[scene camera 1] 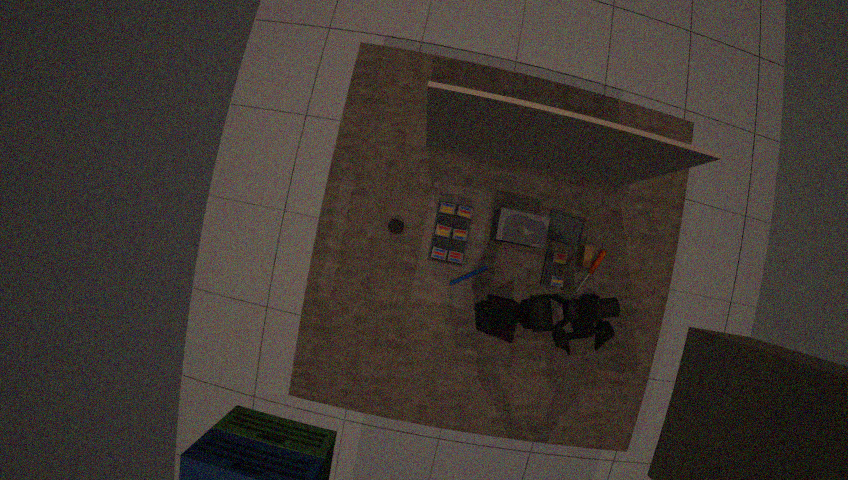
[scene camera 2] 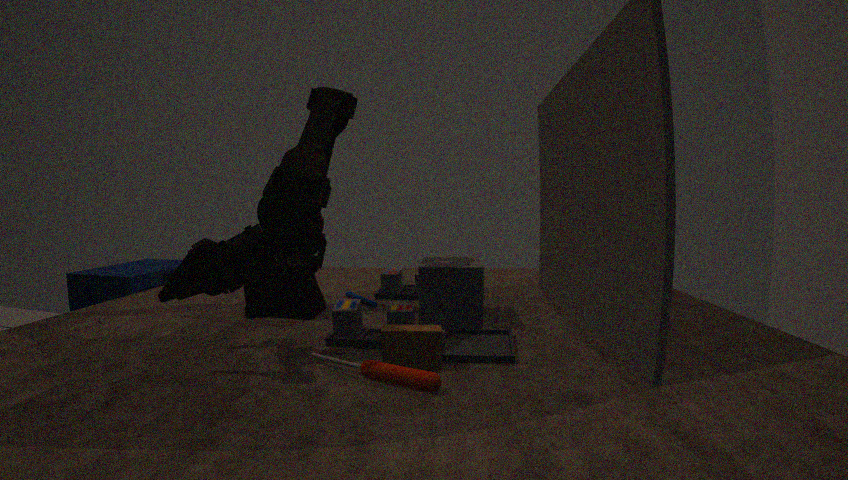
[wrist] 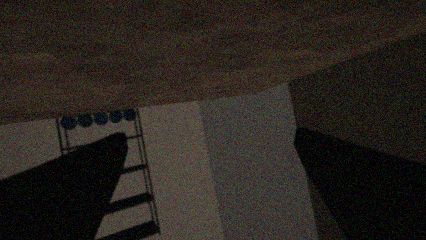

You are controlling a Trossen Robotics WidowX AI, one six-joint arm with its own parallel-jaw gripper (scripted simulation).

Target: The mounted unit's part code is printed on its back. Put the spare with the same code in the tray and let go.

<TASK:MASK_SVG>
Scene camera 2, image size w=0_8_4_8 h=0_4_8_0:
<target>my gripper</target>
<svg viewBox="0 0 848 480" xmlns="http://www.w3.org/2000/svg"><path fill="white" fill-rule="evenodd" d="M259 224L253 227L249 225L244 228L244 232L237 234L227 241L221 240L216 243L215 241L203 238L198 243L191 245L192 249L188 251L184 260L179 264L179 267L171 275L170 280L168 280L158 294L161 303L176 298L182 300L203 292L211 296L217 296L220 293L229 294L229 292L233 293L244 286L246 299L244 311L246 319L269 317L268 306L273 303L273 293L267 291L265 273L271 270L278 262Z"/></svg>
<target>orange-handled screwdriver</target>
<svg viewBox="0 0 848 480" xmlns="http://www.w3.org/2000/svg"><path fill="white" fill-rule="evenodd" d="M310 354L311 357L360 369L362 376L378 381L429 392L437 391L441 386L441 378L432 371L422 371L374 360L367 360L362 364L357 364L322 354Z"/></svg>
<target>tan block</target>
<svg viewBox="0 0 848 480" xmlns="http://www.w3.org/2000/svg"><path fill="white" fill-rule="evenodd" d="M382 326L382 362L422 371L441 371L441 324L395 324Z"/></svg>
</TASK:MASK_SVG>
